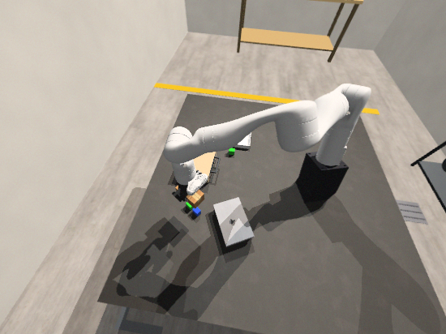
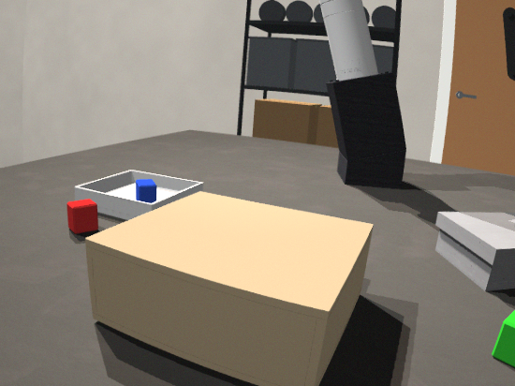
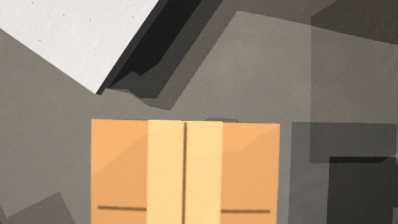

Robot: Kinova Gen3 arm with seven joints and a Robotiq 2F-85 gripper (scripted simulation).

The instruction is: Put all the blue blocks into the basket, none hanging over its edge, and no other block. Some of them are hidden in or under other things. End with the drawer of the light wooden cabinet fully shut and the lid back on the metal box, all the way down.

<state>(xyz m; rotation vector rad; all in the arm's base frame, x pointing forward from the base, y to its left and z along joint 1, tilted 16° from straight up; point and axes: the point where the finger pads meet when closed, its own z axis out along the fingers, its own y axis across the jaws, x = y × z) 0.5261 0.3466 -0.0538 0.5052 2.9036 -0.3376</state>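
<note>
Now: the red block 50 cm to the right of my hand, 17 cm below it and 5 cm ahead of it. The rest, counted from my hand: grey metal box (20 cm behind, 16 cm below); then lid (20 cm behind, 14 cm below); then brown box (right at my hand).
</note>
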